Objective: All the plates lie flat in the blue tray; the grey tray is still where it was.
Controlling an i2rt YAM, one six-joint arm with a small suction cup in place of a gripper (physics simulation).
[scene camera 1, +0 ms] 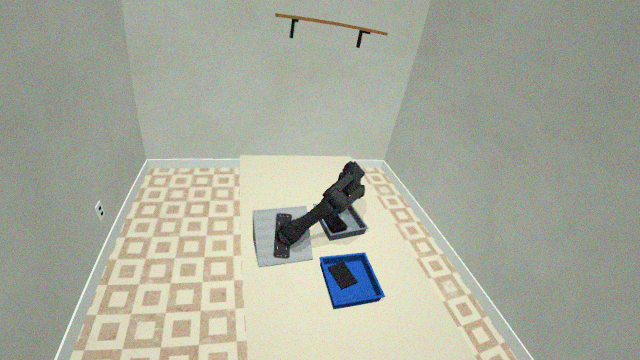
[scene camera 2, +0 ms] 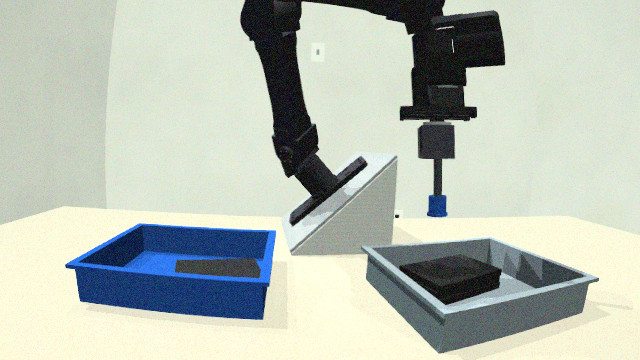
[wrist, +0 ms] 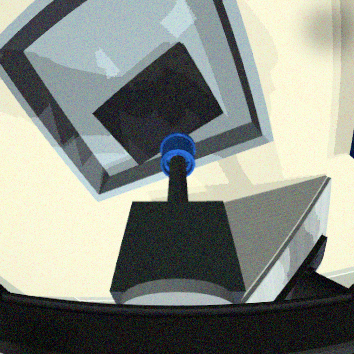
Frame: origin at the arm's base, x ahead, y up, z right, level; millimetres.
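Seen in the pictures: hand, tool point: (scene camera 1: 335, 214) (scene camera 2: 437, 215) (wrist: 177, 147); arm's base, link origin: (scene camera 1: 282, 235) (scene camera 2: 328, 192) (wrist: 294, 282).
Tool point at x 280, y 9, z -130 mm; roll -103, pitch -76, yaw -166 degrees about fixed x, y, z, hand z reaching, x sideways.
Note:
Offsets run from my tool point to a thing's top centre. Level surfaces: height alone.
A stack of black plates {dz -26, dx +16, dy -73 mm} (scene camera 1: 336, 223) (scene camera 2: 450, 275) (wrist: 160, 100) lies in the grey tray {dz -44, dx +50, dy -54 mm} (scene camera 1: 348, 234) (scene camera 2: 515, 319) (wrist: 254, 95); how many are stacked is hard to tell. Another black plate {dz +304, dx -21, dy -92 mm} (scene camera 1: 343, 275) (scene camera 2: 217, 267) lies flat in the blue tray {dz +343, dx +0, dy -54 mm} (scene camera 1: 367, 295) (scene camera 2: 170, 295). My suction cup (scene camera 2: 437, 214) (wrist: 177, 150) is blue and carries no plate. It hangs in the air above the grey tray's level, and in the wrist view it overlaps the near edge of the stack. In scene camera 1 the arm hides the cup and part of the grey tray.
The arm stands on a sloped grey base block (scene camera 1: 265, 240) (scene camera 2: 365, 220) (wrist: 280, 230) beside both trays. Both trays have raised walls and stand apart on the cream table {dy -104 mm} (scene camera 1: 290, 320) (scene camera 2: 325, 330). A wooden rail (scene camera 1: 330, 23) is on the back wall.

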